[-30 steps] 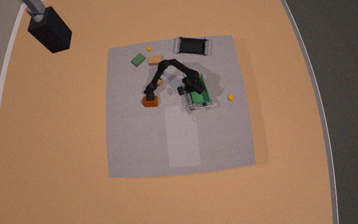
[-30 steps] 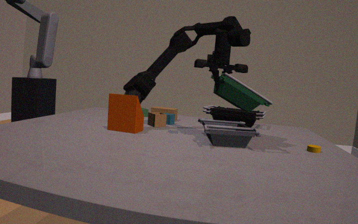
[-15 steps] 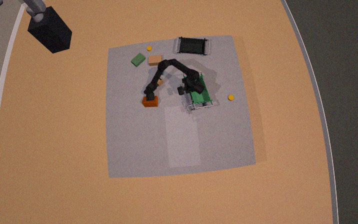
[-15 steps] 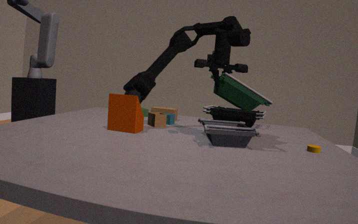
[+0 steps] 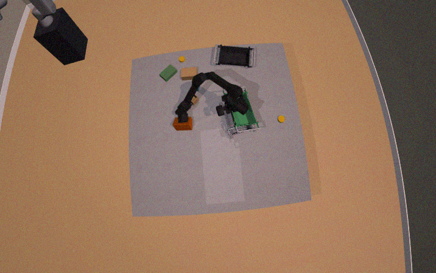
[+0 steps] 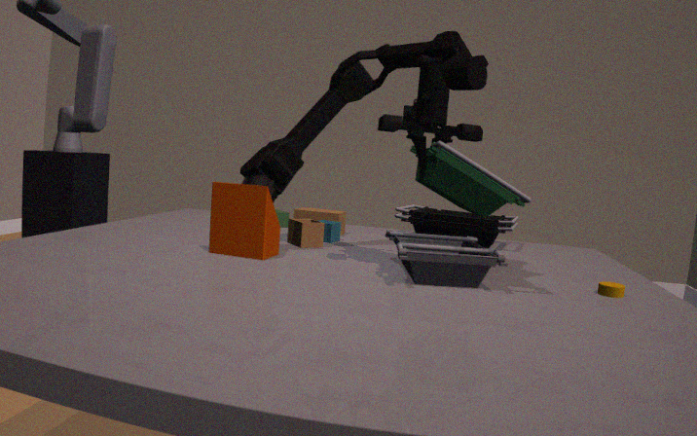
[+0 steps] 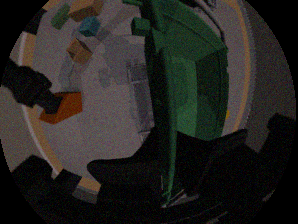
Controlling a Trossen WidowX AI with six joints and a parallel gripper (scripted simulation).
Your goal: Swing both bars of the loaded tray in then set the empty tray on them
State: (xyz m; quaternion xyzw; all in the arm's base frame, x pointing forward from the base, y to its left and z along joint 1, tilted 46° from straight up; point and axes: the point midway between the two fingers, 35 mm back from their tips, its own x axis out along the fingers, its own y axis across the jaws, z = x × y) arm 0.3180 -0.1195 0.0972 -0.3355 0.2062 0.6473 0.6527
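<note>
My gripper tip is now 70 mm short of the green tray and 10 mm to the right of it. Also, from my gripper tip: small box: 260 mm behind, 200 mm to the left, 170 mm below; then cyan block: 300 mm to the left, 230 mm behind, 160 mm below; then tan block: 410 mm to the left, 270 mm behind, 150 mm below.
</note>
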